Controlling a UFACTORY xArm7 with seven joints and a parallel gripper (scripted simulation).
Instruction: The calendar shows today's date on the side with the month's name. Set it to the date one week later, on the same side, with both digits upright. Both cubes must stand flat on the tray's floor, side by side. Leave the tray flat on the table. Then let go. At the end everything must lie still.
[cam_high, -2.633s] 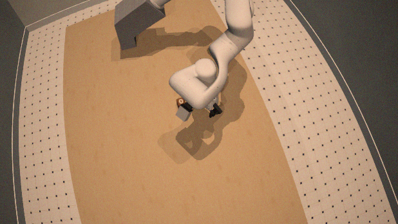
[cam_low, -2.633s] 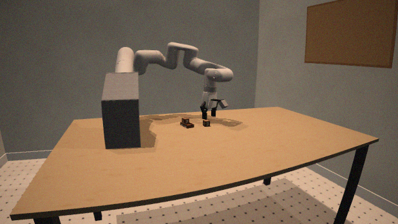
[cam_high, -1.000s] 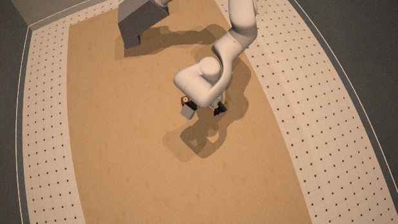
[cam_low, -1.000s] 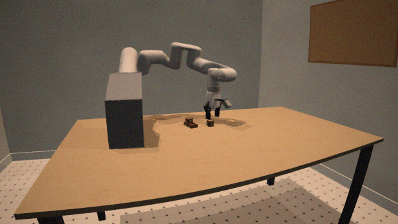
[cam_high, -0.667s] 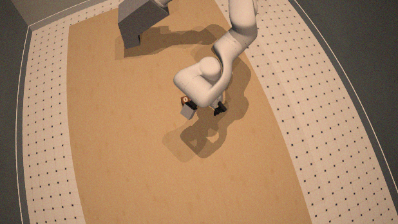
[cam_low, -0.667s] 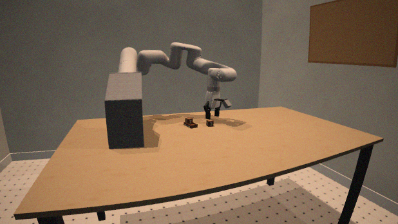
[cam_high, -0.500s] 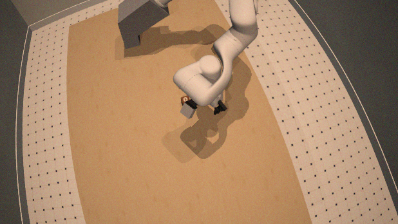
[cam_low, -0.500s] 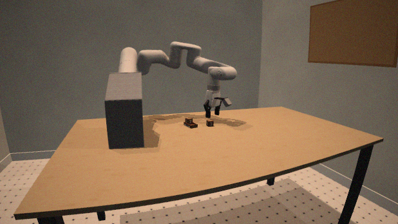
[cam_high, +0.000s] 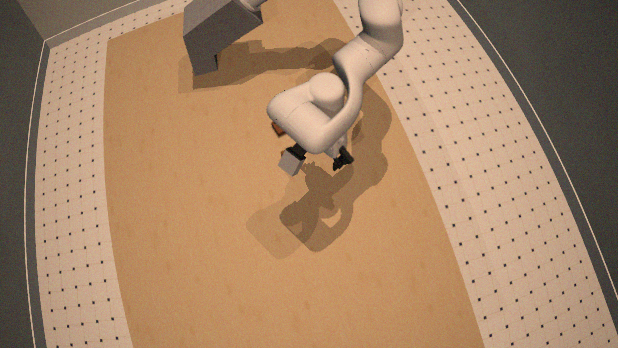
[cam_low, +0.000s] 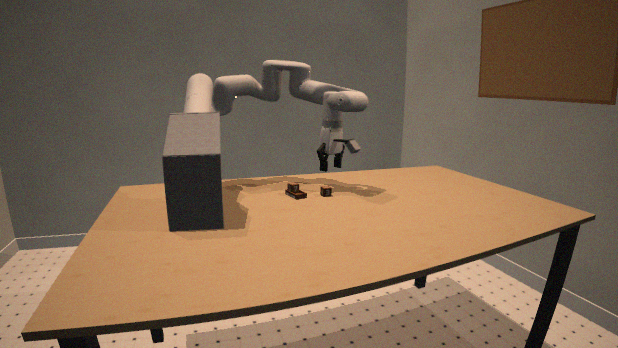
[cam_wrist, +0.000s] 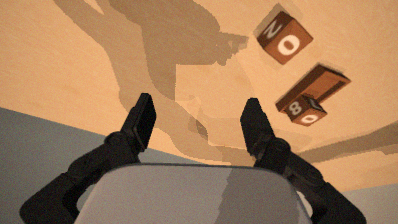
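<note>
Right now the brown tray is 160 mm behind my hand, 80 mm below it and 60 mm to the right of it.
</note>
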